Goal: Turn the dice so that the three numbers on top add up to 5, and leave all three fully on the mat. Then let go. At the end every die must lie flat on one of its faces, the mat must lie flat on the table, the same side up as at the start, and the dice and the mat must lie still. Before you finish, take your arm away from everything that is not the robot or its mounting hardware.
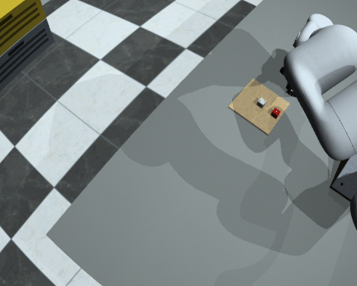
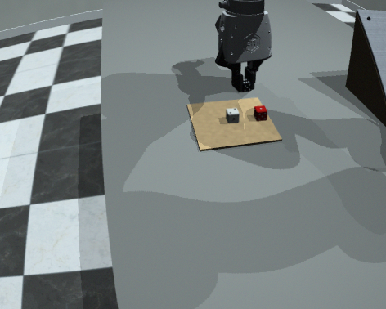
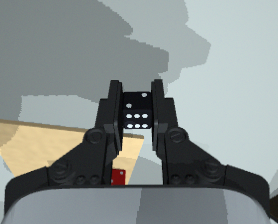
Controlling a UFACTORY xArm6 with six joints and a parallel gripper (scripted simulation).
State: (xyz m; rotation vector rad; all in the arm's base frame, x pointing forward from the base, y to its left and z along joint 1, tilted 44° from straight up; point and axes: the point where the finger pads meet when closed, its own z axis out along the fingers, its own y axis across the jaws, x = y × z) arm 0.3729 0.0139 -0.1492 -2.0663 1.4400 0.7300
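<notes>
Now: hand 10 mm to the right of the black die and 10 mm above it. The rest, counted from my hand: red die: 120 mm to the left, 10 mm below, 10 mm behind; then white die: 120 mm to the left, 40 mm ahead, 10 mm below; then tan mat: 120 mm to the left, 40 mm ahead, 20 mm below.
</notes>
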